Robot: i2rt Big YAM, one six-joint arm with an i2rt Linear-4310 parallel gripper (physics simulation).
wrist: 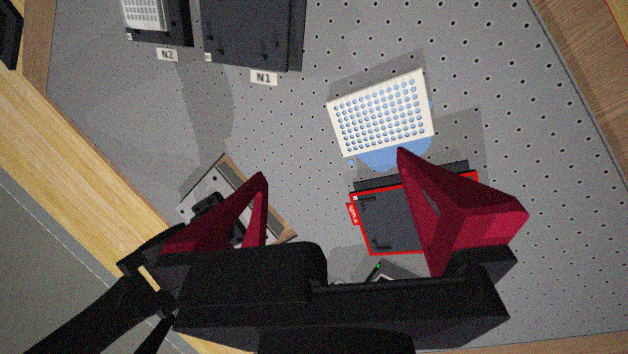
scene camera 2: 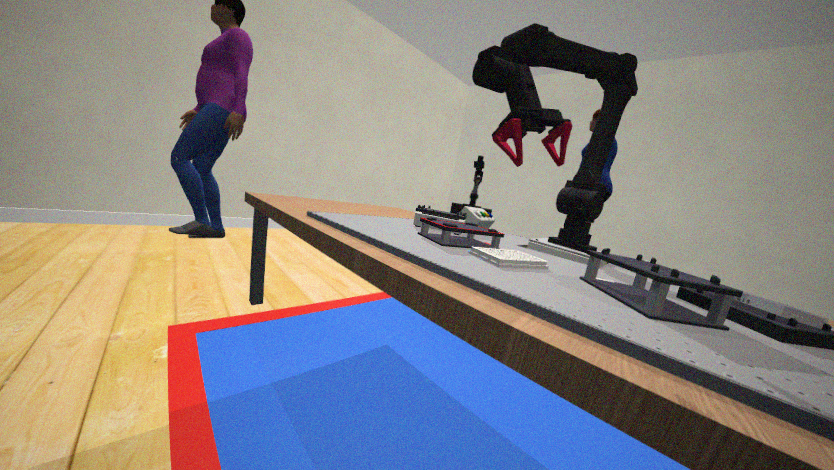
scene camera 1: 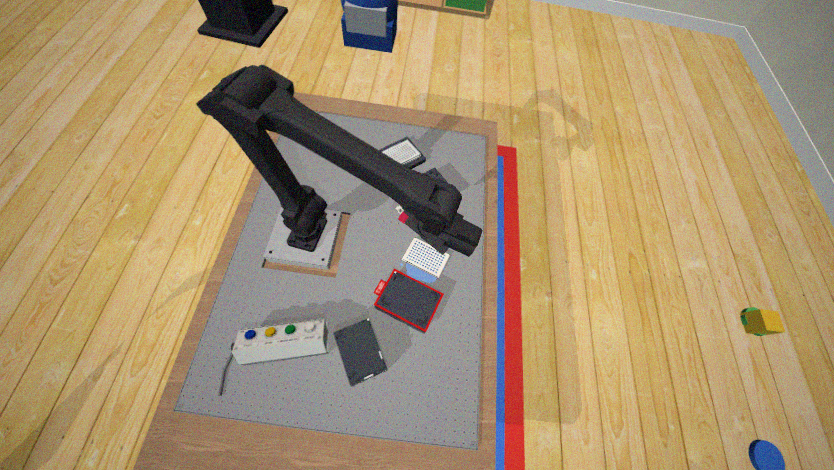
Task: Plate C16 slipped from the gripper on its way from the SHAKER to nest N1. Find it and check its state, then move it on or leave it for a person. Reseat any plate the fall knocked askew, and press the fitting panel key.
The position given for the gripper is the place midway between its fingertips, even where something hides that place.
Observation:
The gripper (scene camera 2: 541,165) is open and holds nothing. Further things: a white button box (scene camera 1: 281,346) and a dark flat station (scene camera 1: 359,349).
The gripper is seen too in the wrist view (wrist: 327,166).

